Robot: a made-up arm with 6 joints. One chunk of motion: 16 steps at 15 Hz.
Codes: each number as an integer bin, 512 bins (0 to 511) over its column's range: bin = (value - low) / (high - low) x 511, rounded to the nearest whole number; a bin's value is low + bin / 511 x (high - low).
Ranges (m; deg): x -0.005..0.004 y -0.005..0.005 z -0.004..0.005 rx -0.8..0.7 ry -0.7..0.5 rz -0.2..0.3
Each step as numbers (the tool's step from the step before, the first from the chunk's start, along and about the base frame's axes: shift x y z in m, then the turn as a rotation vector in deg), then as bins.
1 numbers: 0.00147 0.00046 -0.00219 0.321 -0.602 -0.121
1 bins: 367 279 103 382 42 81
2 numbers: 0.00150 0.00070 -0.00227 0.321 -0.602 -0.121
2 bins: 369 291 98 382 42 81
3 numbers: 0.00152 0.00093 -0.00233 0.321 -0.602 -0.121
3 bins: 370 303 95 382 42 81
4 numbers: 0.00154 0.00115 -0.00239 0.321 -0.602 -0.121
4 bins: 371 314 91 382 42 81
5 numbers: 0.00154 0.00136 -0.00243 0.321 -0.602 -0.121
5 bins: 371 325 89 382 42 81
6 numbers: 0.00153 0.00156 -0.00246 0.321 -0.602 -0.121
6 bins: 371 335 87 382 42 81
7 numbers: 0.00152 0.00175 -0.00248 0.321 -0.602 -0.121
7 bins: 370 345 86 382 42 81
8 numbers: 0.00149 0.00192 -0.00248 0.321 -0.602 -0.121
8 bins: 368 354 86 382 42 81
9 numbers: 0.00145 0.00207 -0.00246 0.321 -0.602 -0.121
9 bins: 366 361 87 382 42 81
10 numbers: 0.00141 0.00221 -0.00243 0.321 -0.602 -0.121
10 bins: 364 368 89 382 42 81
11 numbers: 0.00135 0.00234 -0.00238 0.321 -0.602 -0.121
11 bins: 361 375 92 382 42 81
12 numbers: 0.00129 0.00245 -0.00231 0.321 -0.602 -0.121
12 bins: 357 381 96 382 42 81
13 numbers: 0.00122 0.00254 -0.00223 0.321 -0.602 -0.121
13 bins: 353 385 100 382 42 81
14 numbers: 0.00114 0.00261 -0.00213 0.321 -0.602 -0.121
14 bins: 349 389 106 382 42 81
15 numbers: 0.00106 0.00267 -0.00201 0.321 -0.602 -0.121
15 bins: 344 392 113 382 42 81
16 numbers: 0.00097 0.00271 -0.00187 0.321 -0.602 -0.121
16 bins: 339 394 121 382 42 81
